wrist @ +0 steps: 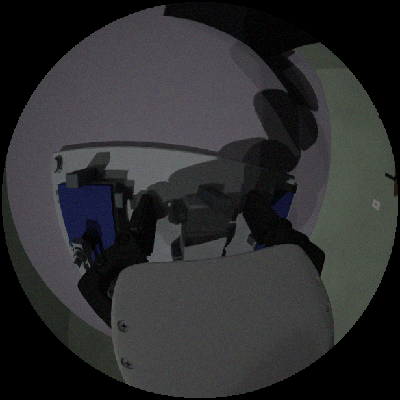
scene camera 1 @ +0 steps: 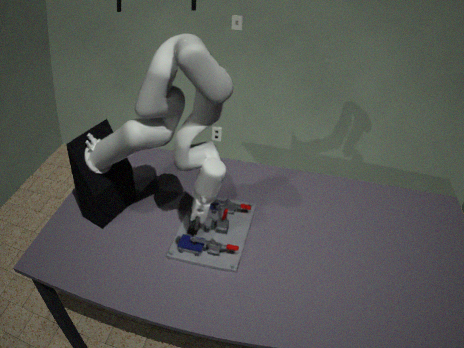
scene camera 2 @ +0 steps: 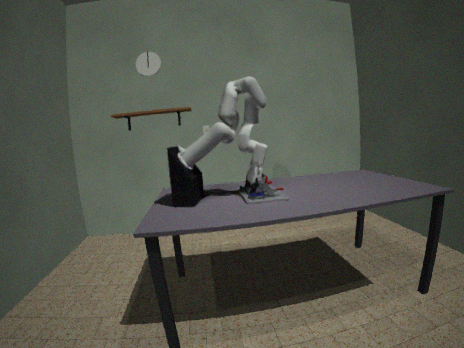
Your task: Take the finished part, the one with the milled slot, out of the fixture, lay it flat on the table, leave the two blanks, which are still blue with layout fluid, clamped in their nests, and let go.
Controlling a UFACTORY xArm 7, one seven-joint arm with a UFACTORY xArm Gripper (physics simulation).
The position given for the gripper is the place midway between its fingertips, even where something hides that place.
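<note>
The robot's gripper (wrist: pixel 201 204) is visible, and so is a blue blank (wrist: pixel 90 208). A fixture plate (scene camera 1: pixel 239 223) (wrist: pixel 166 174) appears both in scene camera 1 and in the wrist view.
</note>
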